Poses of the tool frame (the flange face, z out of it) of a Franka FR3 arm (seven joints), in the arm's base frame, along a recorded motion.
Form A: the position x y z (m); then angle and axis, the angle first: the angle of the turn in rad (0 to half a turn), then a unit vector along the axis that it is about.
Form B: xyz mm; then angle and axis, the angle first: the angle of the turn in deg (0 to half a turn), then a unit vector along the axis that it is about. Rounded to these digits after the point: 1 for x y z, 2 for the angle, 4 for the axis.
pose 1, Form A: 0.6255, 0.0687, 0.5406, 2.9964, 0.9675, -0.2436, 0.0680
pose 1, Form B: 625.5, 68.7, 540.6, 171.68, 0.9675, -0.2436, 0.0680
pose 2, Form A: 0.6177, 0.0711, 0.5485, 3.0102, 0.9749, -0.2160, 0.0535
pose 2, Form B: 617.7, 71.1, 548.5, 172.47, 0.9749, -0.2160, 0.0535
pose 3, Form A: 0.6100, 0.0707, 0.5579, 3.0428, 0.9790, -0.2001, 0.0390
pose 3, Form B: 610.0, 70.7, 557.9, 174.34, 0.9790, -0.2001, 0.0390
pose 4, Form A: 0.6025, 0.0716, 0.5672, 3.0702, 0.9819, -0.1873, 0.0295
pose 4, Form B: 602.5, 71.6, 567.2, 175.91, 0.9819, -0.1873, 0.0295
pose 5, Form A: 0.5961, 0.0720, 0.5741, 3.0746, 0.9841, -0.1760, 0.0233
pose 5, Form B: 596.1, 72.0, 574.1, 176.16, 0.9841, -0.1760, 0.0233
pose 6, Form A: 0.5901, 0.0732, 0.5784, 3.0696, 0.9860, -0.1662, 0.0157
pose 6, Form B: 590.1, 73.2, 578.4, 175.88, 0.9860, -0.1662, 0.0157
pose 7, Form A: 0.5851, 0.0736, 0.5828, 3.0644, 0.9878, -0.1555, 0.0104
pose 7, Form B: 585.1, 73.6, 582.8, 175.58, 0.9878, -0.1555, 0.0104
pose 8, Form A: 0.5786, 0.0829, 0.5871, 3.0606, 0.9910, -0.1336, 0.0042
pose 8, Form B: 578.6, 82.9, 587.1, 175.36, 0.9910, -0.1336, 0.0042
